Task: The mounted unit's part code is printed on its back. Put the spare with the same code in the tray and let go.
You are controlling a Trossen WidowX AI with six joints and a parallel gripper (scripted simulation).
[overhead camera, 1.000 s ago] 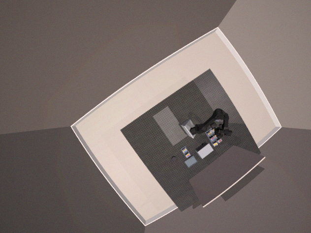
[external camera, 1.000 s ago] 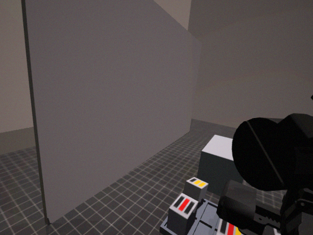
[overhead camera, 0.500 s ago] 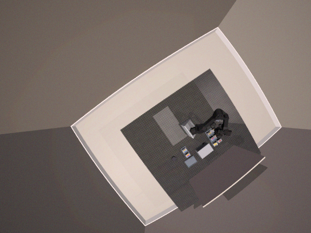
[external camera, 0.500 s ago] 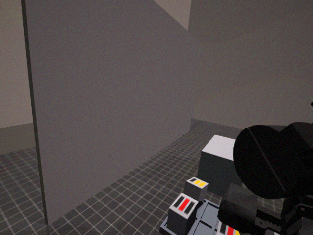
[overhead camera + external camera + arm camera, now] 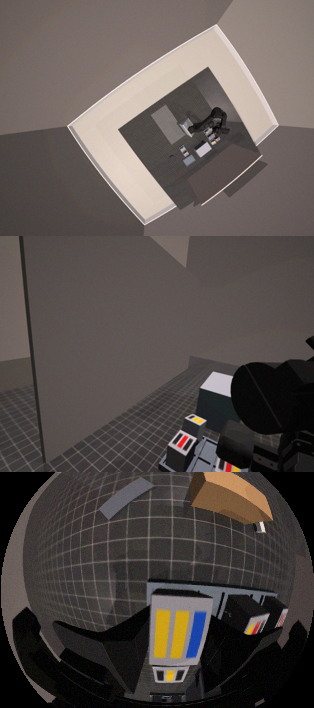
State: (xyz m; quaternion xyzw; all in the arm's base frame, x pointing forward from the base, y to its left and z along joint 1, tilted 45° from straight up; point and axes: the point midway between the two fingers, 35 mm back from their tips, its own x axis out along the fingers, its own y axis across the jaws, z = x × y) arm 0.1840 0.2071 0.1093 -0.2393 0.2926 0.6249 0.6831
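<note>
Right now my gripper tip is 13 cm short of the tray, 44 cm to the left of it and 1 cm above it. Round my gripper tip: tan box (6 cm ahead, 11 cm to the left, 1 cm above); then mounted unit (10 cm ahead, 23 cm to the right, 3 cm above); then rack (7 cm ahead, 4 cm to the right, 1 cm below).
</note>
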